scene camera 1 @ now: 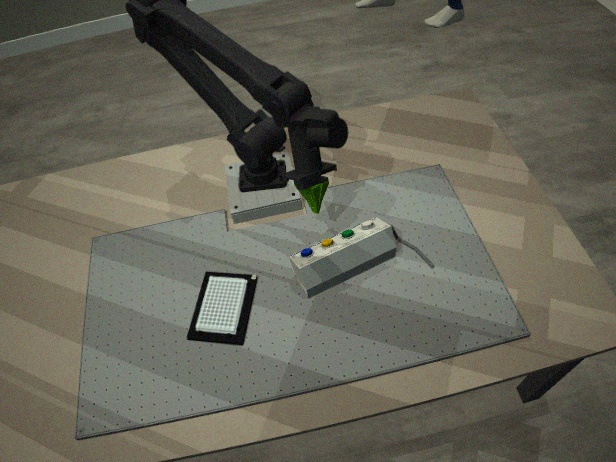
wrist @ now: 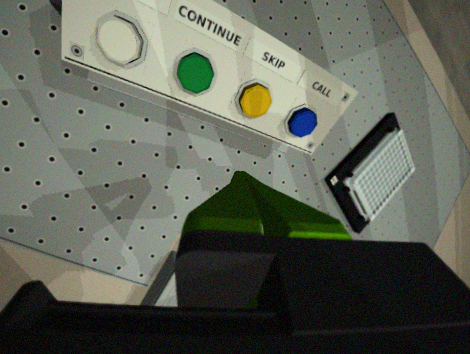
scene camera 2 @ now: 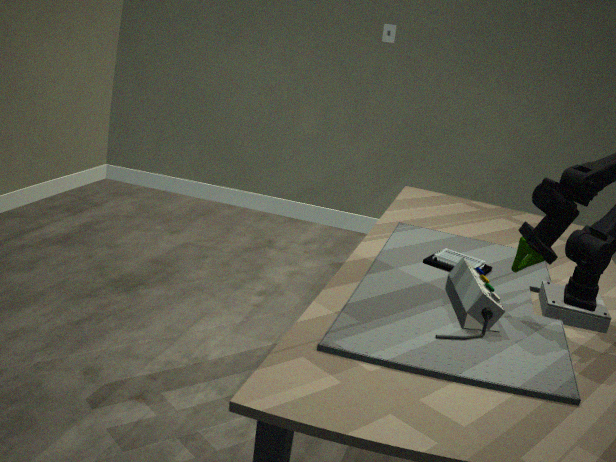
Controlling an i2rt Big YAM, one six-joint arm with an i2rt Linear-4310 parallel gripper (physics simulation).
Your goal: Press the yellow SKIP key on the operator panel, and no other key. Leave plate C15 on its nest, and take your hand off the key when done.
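Places are measured from the arm's base along level axes (x ahead, y left, z up), in millimetres.
Pixels of known places: gripper, fingertip midpoint: [scene camera 1: 316,213] [wrist: 238,179] [scene camera 2: 513,270]; arm's base, link origin: [scene camera 1: 263,177] [scene camera 2: 579,300].
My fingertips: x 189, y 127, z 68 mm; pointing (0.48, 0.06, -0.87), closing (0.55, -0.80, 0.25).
Ahead of a thing's pixels: the offset from my fingertips to its top centre. "spot": to the spot under its first point. Level surfaces: height alone.
The operator panel {72 mm ahead, 50 mm left, 13 mm down} [scene camera 1: 350,260] [scene camera 2: 465,295] [wrist: 225,107] is a light wedge-shaped box with a row of round keys. The yellow SKIP key {62 mm ahead, 18 mm left, 22 mm down} [scene camera 1: 327,243] [scene camera 2: 484,278] [wrist: 255,100] sits between the green key {42 mm ahead, 64 mm left, 22 mm down} [scene camera 1: 347,233] [wrist: 195,73] and the blue CALL key {81 mm ahead, 28 mm right, 22 mm down} [scene camera 1: 306,252] [wrist: 302,122]. My gripper [scene camera 1: 316,212] [scene camera 2: 515,270] [wrist: 238,179] is shut and empty, its green fingertips together. It hangs above the board on the arm-base side of the panel, apart from all keys. White plate C15 {160 mm ahead, 219 mm right, 71 mm down} [scene camera 1: 221,305] [scene camera 2: 460,258] [wrist: 385,175] lies on its black nest [scene camera 1: 250,310] [wrist: 345,206].
A white key {23 mm ahead, 110 mm left, 22 mm down} [scene camera 1: 367,225] [wrist: 119,40] is at the panel's other end. A grey cable {spot: 68 mm ahead, 219 mm left, 92 mm down} [scene camera 1: 417,252] [scene camera 2: 460,336] leaves that end. The perforated board {97 mm down} [scene camera 1: 400,310] [scene camera 2: 400,345] lies on the wooden table. The arm's base plate [scene camera 1: 265,206] [scene camera 2: 575,315] stands behind. A person's feet show at the top of scene camera 1.
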